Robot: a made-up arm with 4 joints. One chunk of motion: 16 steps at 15 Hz.
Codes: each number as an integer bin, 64 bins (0 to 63) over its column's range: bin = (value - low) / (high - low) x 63, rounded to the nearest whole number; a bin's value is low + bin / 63 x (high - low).
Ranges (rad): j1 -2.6..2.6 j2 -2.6..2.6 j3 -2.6..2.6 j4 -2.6..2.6
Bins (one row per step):
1: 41 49 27 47
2: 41 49 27 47
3: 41 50 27 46
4: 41 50 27 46
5: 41 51 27 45
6: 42 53 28 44
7: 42 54 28 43
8: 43 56 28 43
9: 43 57 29 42
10: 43 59 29 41
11: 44 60 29 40
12: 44 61 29 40
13: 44 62 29 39
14: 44 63 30 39
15: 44 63 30 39
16: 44 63 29 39
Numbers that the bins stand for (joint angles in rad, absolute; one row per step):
1: 0.7841 1.4444 -0.3714 1.2794
2: 0.7841 1.4444 -0.3714 1.2794
3: 0.7841 1.5270 -0.3714 1.1968
4: 0.7841 1.5270 -0.3714 1.1968
5: 0.7841 1.6095 -0.3714 1.1143
6: 0.8667 1.7746 -0.2889 1.0317
7: 0.8667 1.8571 -0.2889 0.9492
8: 0.9492 2.0222 -0.2889 0.9492
9: 0.9492 2.1048 -0.2063 0.8667
10: 0.9492 2.2698 -0.2063 0.7841
11: 1.0317 2.3524 -0.2063 0.7016
12: 1.0317 2.4349 -0.2063 0.7016
13: 1.0317 2.5175 -0.2063 0.6190
14: 1.0317 2.6000 -0.1238 0.6190
15: 1.0317 2.6000 -0.1238 0.6190
16: 1.0317 2.6000 -0.2063 0.6190

